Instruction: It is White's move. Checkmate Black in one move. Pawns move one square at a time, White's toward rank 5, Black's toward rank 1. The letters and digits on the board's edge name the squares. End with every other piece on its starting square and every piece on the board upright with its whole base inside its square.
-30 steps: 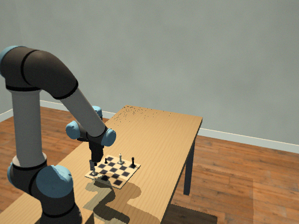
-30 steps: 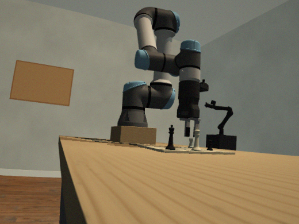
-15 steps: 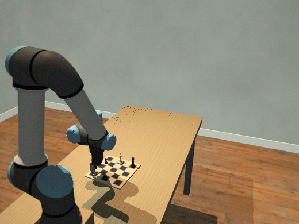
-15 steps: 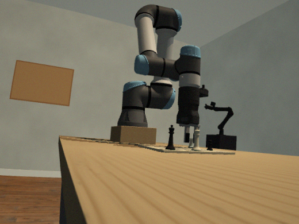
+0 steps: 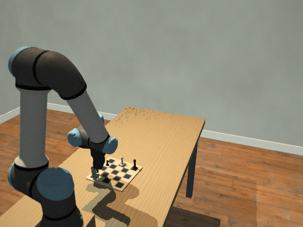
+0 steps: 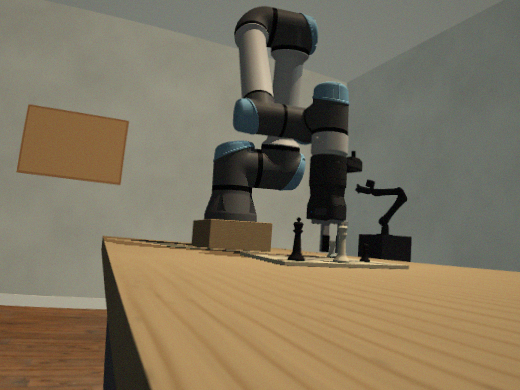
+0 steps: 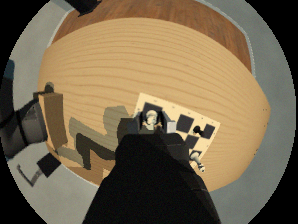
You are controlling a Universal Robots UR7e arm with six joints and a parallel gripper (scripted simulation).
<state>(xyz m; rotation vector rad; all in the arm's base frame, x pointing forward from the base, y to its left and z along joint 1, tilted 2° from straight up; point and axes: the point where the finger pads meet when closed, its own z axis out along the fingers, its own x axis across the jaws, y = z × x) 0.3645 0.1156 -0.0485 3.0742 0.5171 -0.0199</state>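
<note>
My hand is 1 cm above the short white piece. From my hand the other things lie so: chessboard (7 cm ahead, 7 cm to the right, 3 cm below); then black pawn (11 cm ahead, 1 cm below); then tall white piece (15 cm ahead, 7 cm to the right).
</note>
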